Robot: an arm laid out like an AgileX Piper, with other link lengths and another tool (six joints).
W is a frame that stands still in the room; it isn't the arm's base.
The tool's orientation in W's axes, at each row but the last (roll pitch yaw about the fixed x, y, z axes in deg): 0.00, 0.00, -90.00; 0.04, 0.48, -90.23; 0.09, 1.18, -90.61; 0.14, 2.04, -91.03; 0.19, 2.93, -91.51; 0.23, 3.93, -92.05; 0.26, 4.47, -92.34; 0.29, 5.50, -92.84; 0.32, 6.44, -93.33
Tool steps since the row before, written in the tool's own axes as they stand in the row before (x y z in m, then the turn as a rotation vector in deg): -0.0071, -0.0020, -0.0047, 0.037, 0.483, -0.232; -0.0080, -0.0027, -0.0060, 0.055, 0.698, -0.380; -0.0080, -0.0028, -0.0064, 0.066, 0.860, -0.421; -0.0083, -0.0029, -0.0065, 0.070, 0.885, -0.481; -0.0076, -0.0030, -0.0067, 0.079, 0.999, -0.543; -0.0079, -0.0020, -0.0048, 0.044, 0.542, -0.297; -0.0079, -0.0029, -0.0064, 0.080, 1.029, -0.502; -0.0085, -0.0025, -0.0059, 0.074, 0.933, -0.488; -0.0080, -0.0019, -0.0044, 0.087, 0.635, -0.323
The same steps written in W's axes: -0.0020, 0.0071, -0.0047, 0.483, -0.037, -0.232; -0.0027, 0.0081, -0.0059, 0.698, -0.055, -0.380; -0.0027, 0.0082, -0.0062, 0.860, -0.067, -0.421; -0.0027, 0.0086, -0.0062, 0.885, -0.069, -0.481; -0.0028, 0.0080, -0.0063, 0.999, -0.078, -0.543; -0.0017, 0.0083, -0.0043, 0.542, -0.043, -0.297; -0.0025, 0.0085, -0.0058, 1.029, -0.083, -0.502; -0.0020, 0.0091, -0.0051, 0.933, -0.074, -0.488; -0.0014, 0.0085, -0.0035, 0.633, -0.088, -0.327
